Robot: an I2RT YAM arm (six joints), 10 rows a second.
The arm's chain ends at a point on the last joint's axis. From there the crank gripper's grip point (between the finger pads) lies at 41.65 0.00 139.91 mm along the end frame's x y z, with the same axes.
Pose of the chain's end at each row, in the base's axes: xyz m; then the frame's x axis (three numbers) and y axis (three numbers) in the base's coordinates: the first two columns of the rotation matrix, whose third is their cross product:
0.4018, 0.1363, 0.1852, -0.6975, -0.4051, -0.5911, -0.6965, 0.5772, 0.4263
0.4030, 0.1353, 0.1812, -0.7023, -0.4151, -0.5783, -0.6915, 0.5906, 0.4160
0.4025, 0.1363, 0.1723, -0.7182, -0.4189, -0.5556, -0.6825, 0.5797, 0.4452
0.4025, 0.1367, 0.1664, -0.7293, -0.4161, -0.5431, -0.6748, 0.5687, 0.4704
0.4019, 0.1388, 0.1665, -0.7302, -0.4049, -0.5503, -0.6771, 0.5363, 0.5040
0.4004, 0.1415, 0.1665, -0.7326, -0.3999, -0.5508, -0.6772, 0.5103, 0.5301
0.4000, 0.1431, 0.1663, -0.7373, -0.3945, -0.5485, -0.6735, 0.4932, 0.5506
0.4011, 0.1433, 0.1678, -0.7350, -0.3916, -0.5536, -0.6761, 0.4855, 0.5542
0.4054, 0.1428, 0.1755, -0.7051, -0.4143, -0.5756, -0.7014, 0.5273, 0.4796
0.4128, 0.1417, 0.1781, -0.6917, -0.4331, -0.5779, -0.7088, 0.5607, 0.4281
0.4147, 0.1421, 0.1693, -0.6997, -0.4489, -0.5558, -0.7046, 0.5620, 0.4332
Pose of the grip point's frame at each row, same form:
0.3963, 0.2186, 0.0648, -0.6975, -0.4051, -0.5911, -0.6965, 0.5772, 0.4263
0.3974, 0.2148, 0.0589, -0.7023, -0.4151, -0.5783, -0.6915, 0.5906, 0.4160
0.3916, 0.2166, 0.0509, -0.7182, -0.4189, -0.5556, -0.6825, 0.5797, 0.4452
0.3880, 0.2186, 0.0465, -0.7293, -0.4161, -0.5431, -0.6748, 0.5687, 0.4704
0.3842, 0.2256, 0.0504, -0.7302, -0.4049, -0.5503, -0.6771, 0.5363, 0.5040
0.3796, 0.2314, 0.0534, -0.7326, -0.3999, -0.5508, -0.6772, 0.5103, 0.5301
0.3767, 0.2352, 0.0554, -0.7373, -0.3945, -0.5485, -0.6735, 0.4932, 0.5506
0.3777, 0.2363, 0.0578, -0.7350, -0.3916, -0.5536, -0.6761, 0.4855, 0.5542
0.3907, 0.2293, 0.0589, -0.7051, -0.4143, -0.5756, -0.7014, 0.5273, 0.4796
0.4034, 0.2224, 0.0568, -0.6917, -0.4331, -0.5779, -0.7088, 0.5607, 0.4281
0.4021, 0.2206, 0.0469, -0.6997, -0.4489, -0.5558, -0.7046, 0.5620, 0.4332

